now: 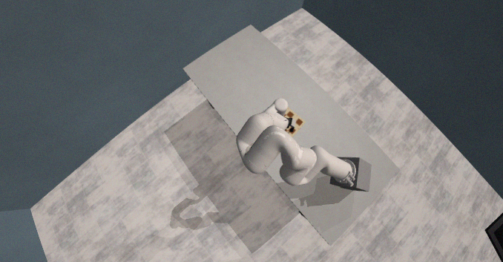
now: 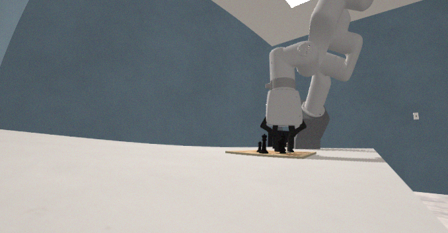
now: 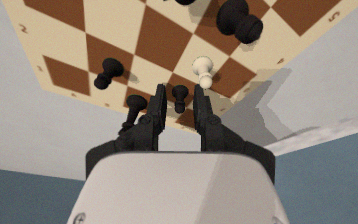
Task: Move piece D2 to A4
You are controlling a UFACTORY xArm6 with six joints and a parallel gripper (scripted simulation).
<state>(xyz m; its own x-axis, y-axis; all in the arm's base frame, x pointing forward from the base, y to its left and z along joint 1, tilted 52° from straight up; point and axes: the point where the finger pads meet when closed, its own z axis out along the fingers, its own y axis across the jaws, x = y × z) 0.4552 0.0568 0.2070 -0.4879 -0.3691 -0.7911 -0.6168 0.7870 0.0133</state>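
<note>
The white pawn lies 4 cm behind my hand, 1 cm to the right of it and 1 cm below it. The rest, counted from my hand: chessboard 2 cm behind, 5 cm to the right, 3 cm below.
</note>
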